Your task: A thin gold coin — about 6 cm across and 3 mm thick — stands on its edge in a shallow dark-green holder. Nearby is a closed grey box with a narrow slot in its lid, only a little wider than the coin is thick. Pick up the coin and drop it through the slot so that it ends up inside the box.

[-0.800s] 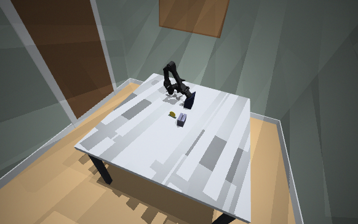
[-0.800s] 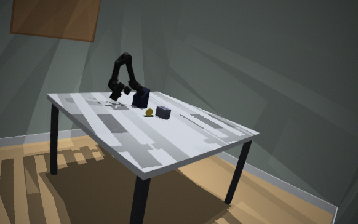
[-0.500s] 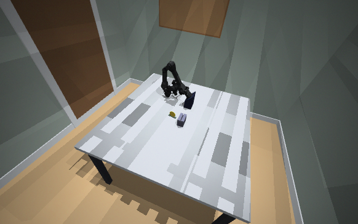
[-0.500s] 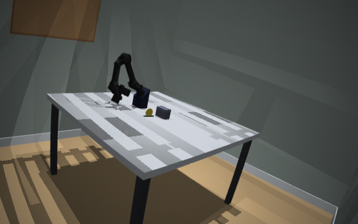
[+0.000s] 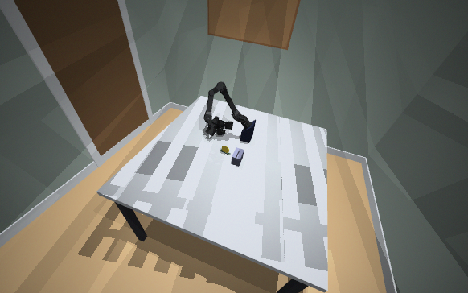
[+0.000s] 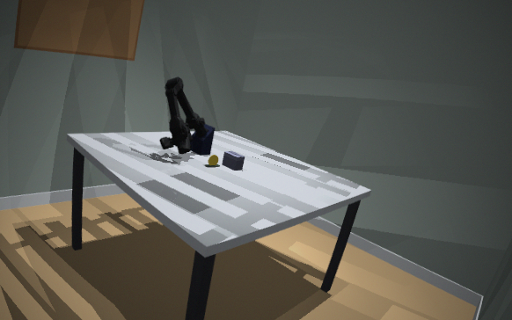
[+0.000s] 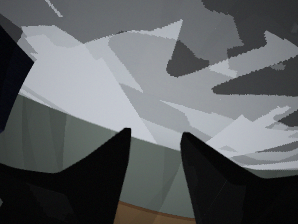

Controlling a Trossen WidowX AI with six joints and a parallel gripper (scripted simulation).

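Now: gripper tip 26 cm short of the gold coin, 10 cm to the right of it and 1 cm above it.
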